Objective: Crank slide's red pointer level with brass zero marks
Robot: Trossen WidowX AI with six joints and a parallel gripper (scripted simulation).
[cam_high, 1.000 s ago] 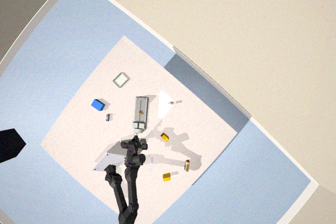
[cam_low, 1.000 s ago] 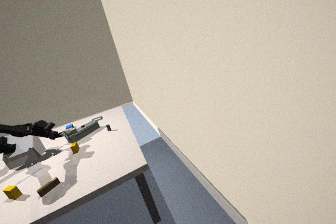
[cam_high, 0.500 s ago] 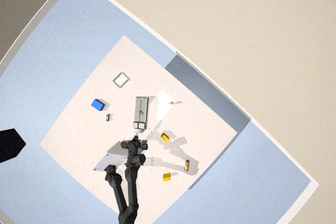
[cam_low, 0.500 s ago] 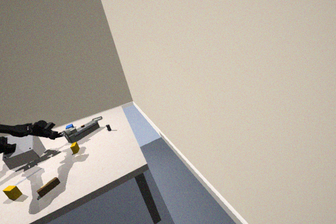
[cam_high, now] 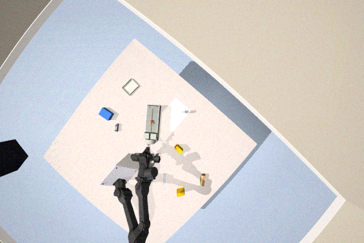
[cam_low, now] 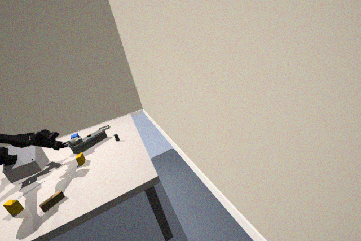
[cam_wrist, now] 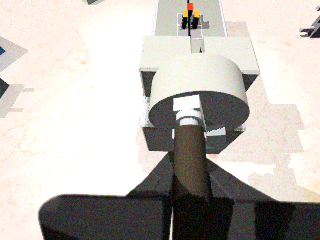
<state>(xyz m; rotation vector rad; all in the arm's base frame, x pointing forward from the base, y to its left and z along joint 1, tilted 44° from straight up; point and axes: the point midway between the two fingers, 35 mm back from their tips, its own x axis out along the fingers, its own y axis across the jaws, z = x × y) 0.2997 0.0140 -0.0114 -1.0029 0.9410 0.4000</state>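
Now: the crank 2 cm above my gripper tip. Also, from my gripper tip: blue block: 40 cm to the left, 9 cm behind, 7 cm below; dark brown crank handle: 3 cm above, 1 cm to the right, 1 cm behind; red pointer: 14 cm ahead, 11 cm to the left, 1 cm below.
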